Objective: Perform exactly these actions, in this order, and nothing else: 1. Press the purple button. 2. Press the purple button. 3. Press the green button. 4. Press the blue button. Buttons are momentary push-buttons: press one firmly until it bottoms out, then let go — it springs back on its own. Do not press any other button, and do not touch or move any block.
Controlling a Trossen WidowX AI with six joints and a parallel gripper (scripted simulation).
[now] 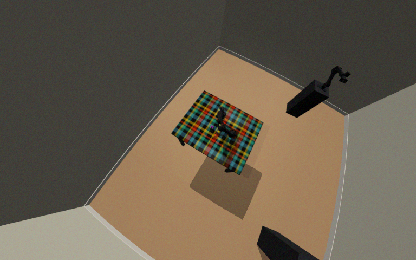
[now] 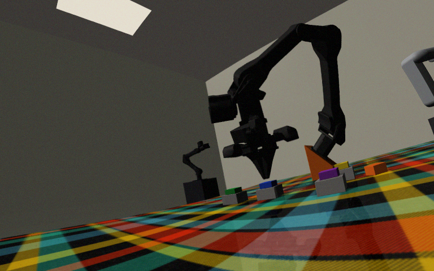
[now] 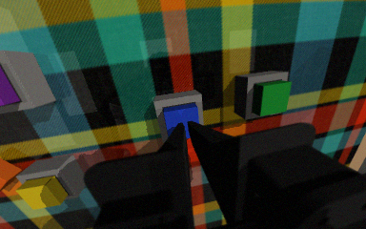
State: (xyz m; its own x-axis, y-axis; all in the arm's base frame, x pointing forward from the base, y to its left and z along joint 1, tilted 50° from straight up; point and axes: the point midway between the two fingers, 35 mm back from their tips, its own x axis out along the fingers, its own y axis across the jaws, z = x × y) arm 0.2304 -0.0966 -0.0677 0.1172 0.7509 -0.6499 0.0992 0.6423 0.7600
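The green button is 100 mm to the right of my gripper tip and 10 mm below it. From my gripper tip the other things lie so: blue button 10 mm below; purple button 150 mm to the left, 70 mm ahead, 10 mm below; yellow button 170 mm to the left, 40 mm behind, 10 mm below.
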